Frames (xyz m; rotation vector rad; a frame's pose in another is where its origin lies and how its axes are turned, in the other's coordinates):
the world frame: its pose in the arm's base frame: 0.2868 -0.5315 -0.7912 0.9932 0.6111 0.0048
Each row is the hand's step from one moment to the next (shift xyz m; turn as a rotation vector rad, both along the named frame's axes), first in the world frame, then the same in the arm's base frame.
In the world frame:
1: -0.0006 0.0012 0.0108 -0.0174 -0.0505 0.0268
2: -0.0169 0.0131 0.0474 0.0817 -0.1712 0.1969
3: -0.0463 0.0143 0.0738 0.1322 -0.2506 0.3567
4: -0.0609 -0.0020 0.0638 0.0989 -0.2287 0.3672
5: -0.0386 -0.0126 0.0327 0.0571 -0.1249 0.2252
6: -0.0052 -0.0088 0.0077 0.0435 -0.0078 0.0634
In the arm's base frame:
1: 0.0050 -0.0079 0.0055 -0.0150 -0.0540 -0.0207
2: 0.0123 -0.0343 0.0370 0.1177 -0.2274 -0.0959
3: 0.0009 -0.0624 0.0625 0.2159 -0.3829 -0.1195
4: -0.0204 -0.0677 0.0528 0.1991 -0.3880 -0.0822
5: -0.0197 -0.0432 0.0215 0.1232 -0.2303 -0.0367
6: -0.0030 -0.0124 -0.0014 0.0649 -0.0420 -0.0020

